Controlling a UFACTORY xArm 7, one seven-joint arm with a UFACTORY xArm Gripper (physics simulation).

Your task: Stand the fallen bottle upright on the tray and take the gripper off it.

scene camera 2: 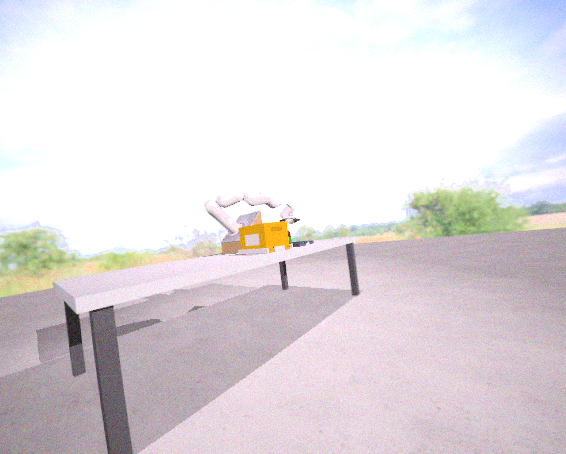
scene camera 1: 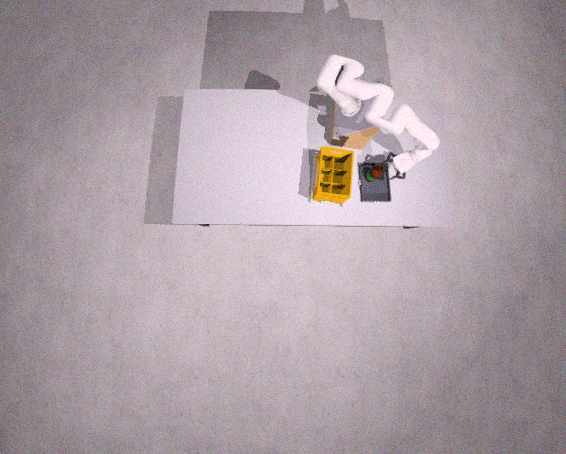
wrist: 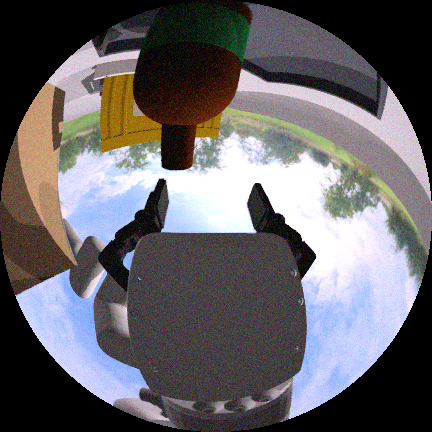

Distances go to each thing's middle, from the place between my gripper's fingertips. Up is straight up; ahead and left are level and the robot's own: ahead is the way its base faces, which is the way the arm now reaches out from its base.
I see the brown bottle [wrist: 187, 70] 30 mm behind my hand, 10 mm to the right of it and 110 mm below it.
